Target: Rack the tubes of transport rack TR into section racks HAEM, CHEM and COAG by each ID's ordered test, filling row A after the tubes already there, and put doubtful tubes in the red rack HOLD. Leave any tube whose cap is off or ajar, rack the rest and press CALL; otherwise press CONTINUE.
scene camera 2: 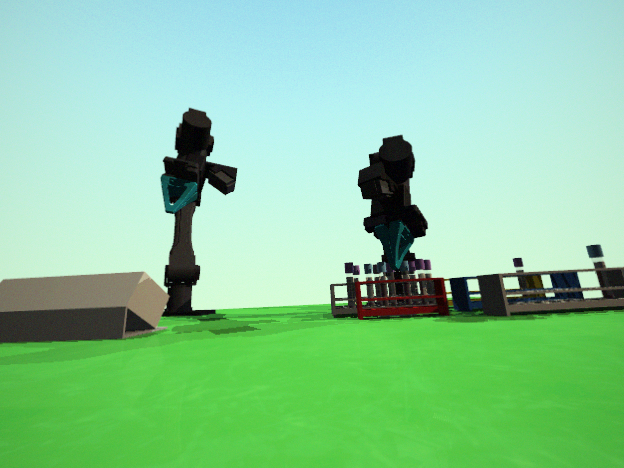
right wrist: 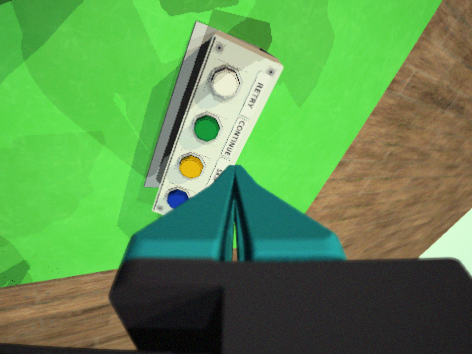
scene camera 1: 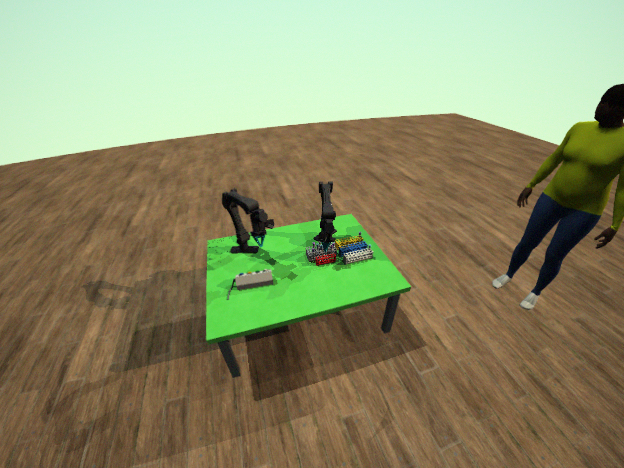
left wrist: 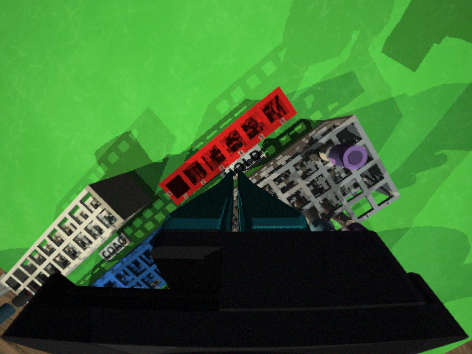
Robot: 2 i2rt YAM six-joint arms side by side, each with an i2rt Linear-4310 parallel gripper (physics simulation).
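Places are measured from the left arm's base along level axes (x ahead, y left, z up), in centimetres.
Pixels of known places: left gripper, fingertip midpoint: (scene camera 2: 394, 268) (scene camera 1: 325, 252) (left wrist: 235, 177); right gripper, fingertip midpoint: (scene camera 2: 169, 212) (right wrist: 234, 176) (scene camera 1: 261, 246); right arm's base at its link origin: (scene camera 2: 178, 314) (scene camera 1: 244, 250).
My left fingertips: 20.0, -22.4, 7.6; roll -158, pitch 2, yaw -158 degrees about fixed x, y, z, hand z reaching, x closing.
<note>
Ahead of a thing's pixels: the offset from my left fingertips to its top centre, as dx, dy, dz. "*": to the spot under its first point.
My left gripper (scene camera 1: 327, 247) (scene camera 2: 397, 266) (left wrist: 235, 177) is shut, with its tips low over the grey transport rack {* -11.1, -5.5, -2.0} (left wrist: 376, 162), near the tube tops. A purple-capped tube {-6.6, -4.6, +1.8} (left wrist: 355, 157) stands in that rack; the other tubes are mostly hidden in the left wrist view. The red rack HOLD (scene camera 2: 442, 297) (left wrist: 290, 109) lies alongside it. The white rack COAG {* +10.7, +7.5, -4.8} (scene camera 2: 491, 294) (left wrist: 122, 192), a blue rack {+8.1, +20.0, -1.9} (scene camera 1: 354, 247) (scene camera 2: 459, 293) and a yellow rack {+1.5, +24.0, -1.9} (scene camera 1: 348, 242) stand at the right. My right gripper (scene camera 2: 172, 210) (right wrist: 234, 176) is shut and empty above the button box {-18.4, -44.9, +0.8} (scene camera 1: 255, 280) (right wrist: 252, 57).
The box's green button {-18.9, -41.6, -0.2} (right wrist: 206, 128) is beside the CONTINUE label. A yellow button {-21.6, -45.8, -0.2} (right wrist: 191, 166) and a partly covered blue button {-24.3, -50.0, -0.2} (right wrist: 177, 199) follow; my right fingers hide the CALL label. A person (scene camera 1: 579, 176) stands right of the table. Tubes {* +18.6, +23.6, +0.7} (scene camera 2: 594, 251) rise from the racks at right.
</note>
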